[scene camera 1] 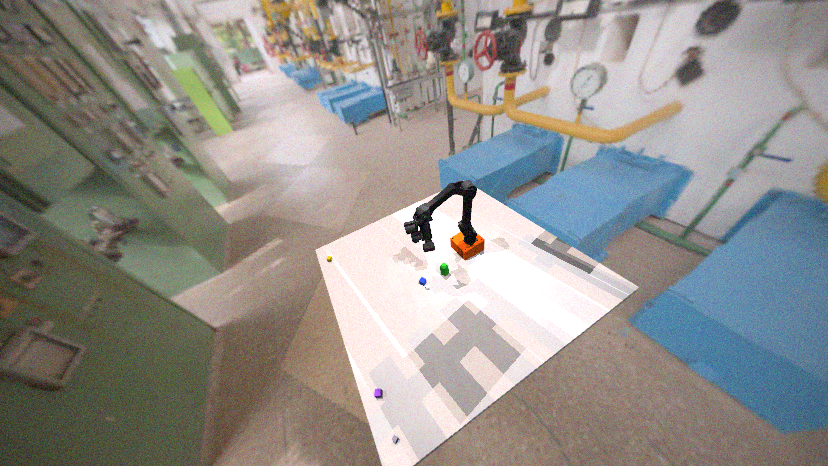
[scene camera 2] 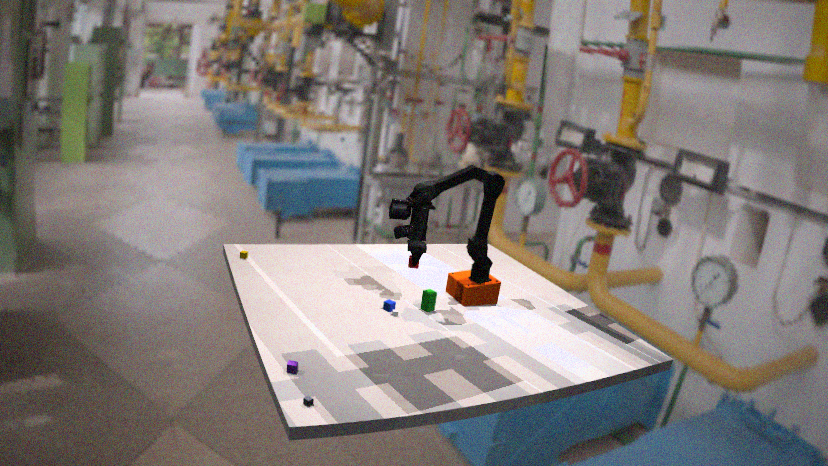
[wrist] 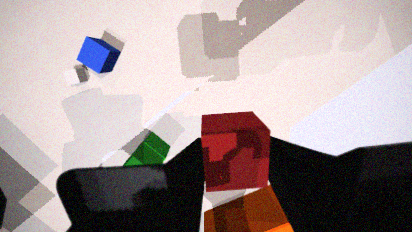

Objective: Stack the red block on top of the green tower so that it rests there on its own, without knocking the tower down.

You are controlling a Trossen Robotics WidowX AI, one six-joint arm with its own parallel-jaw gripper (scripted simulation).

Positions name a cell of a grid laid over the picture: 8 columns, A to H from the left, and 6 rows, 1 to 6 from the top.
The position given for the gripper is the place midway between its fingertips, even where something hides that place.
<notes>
The gripper (scene camera 2: D4) holds a red block (wrist: E4). Further things: a blue block (wrist: B2).
The gripper also shows in the wrist view (wrist: E4). Scene camera 1 misses the red block, which is hidden by the gripper.
</notes>
